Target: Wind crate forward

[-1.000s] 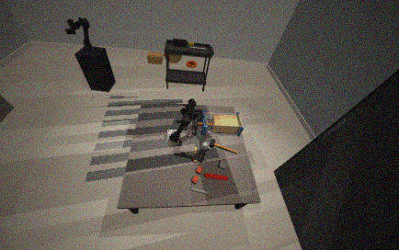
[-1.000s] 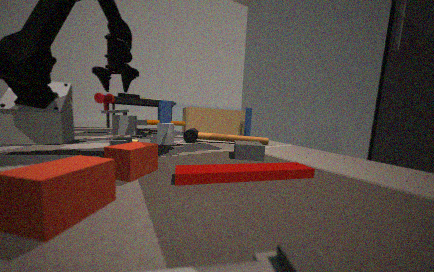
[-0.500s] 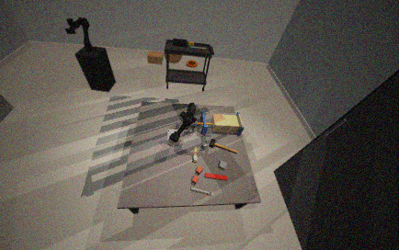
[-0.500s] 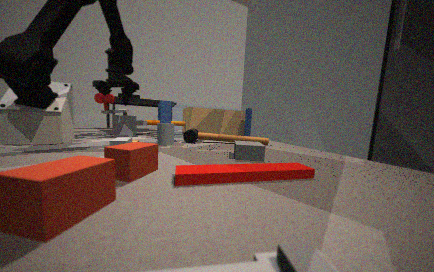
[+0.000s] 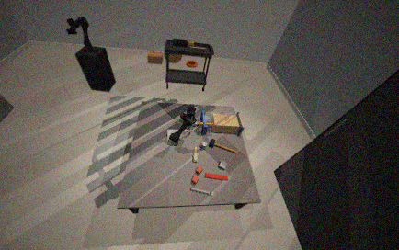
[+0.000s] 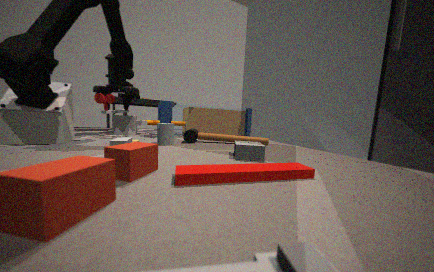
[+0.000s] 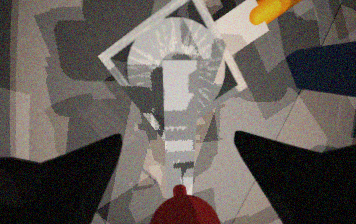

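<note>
Now: the winch handle 10 mm behind my gripper tip and 20 mm to the right of it. The rest, counted from my gripper tip: red knob: 30 mm behind, 50 mm to the right, 30 mm above; then grey winch: 10 mm ahead, 30 mm to the left, 80 mm below; then blue frame: 180 mm ahead, 60 mm to the left.
</note>
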